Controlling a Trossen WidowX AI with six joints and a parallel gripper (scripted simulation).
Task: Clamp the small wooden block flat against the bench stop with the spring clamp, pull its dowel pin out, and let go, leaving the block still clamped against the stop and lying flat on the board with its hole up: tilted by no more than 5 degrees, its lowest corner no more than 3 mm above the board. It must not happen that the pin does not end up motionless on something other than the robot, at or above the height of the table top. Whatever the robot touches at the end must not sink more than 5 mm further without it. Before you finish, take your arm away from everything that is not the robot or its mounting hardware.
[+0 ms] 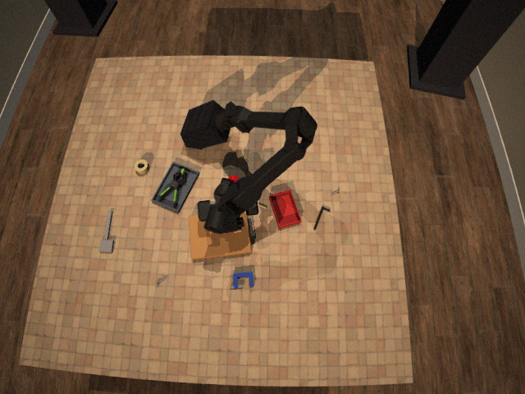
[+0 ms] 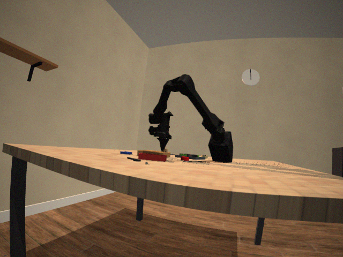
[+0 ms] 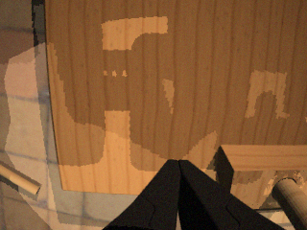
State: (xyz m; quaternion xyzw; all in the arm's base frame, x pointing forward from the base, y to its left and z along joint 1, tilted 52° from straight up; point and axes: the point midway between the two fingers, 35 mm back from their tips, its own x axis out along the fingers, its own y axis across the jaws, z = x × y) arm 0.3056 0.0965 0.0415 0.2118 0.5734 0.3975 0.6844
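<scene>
The dowel pin is 4 cm to the right of my hand, 2 cm below it and 1 cm ahead of it. The rest, counted from my hand: small wooden block: 4 cm to the right, 3 cm below, 1 cm ahead; wooden board: 6 cm below, 6 cm ahead, 3 cm to the right; red knob: 14 cm behind, 6 cm below, 2 cm to the right.
</scene>
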